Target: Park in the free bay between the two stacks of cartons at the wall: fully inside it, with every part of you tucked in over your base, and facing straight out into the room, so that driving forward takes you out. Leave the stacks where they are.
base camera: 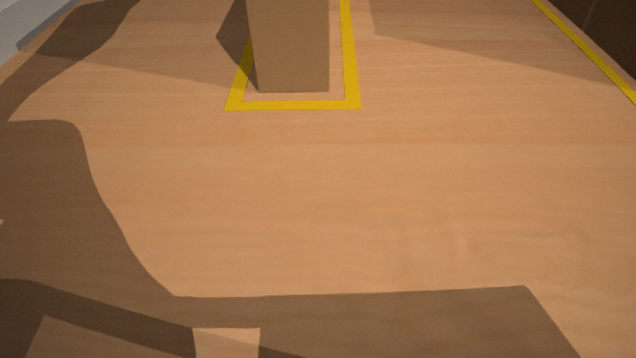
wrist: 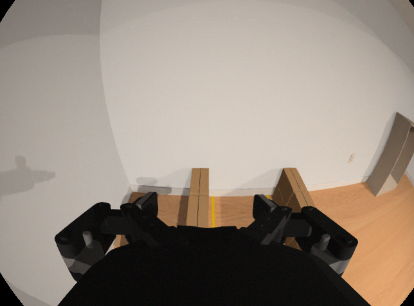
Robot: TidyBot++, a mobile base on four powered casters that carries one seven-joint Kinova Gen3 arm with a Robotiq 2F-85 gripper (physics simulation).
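Frame: origin at the arm's base, x left, y back, z up, level; centimetres.
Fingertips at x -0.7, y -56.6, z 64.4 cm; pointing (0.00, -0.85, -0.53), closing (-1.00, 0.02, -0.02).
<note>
Offsets run from my fingertips to a thing's middle. "*": to the spot under its first point.
The left carton stack [base camera: 292, 47] [wrist: 199, 182] stands ahead, a little left of the base camera's middle, inside a yellow floor outline @[* dz -104.0, dx +4.6, dy -4.3 cm] [base camera: 295, 105]. The right carton stack @[* dz -99.1, dx -58.7, dy -21.6 cm] [base camera: 617, 30] [wrist: 298, 185] shows as a dark side at the base camera's top right corner, with a yellow line [base camera: 575, 41] along it. The bay lies between the stacks, right of the middle in both views, and runs up to the wall [wrist: 215, 100]. I face the wall, with the left stack nearly straight ahead. My gripper [wrist: 205, 204] is open, its fingers apart, held high and pointing toward the wall.
A side wall [wrist: 50, 100] stands on the left and meets the back wall in a corner left of the left stack. A tall open shelf unit [wrist: 388, 157] stands by the wall at the far right. A wall outlet [wrist: 351, 158] is between it and the right stack.
</note>
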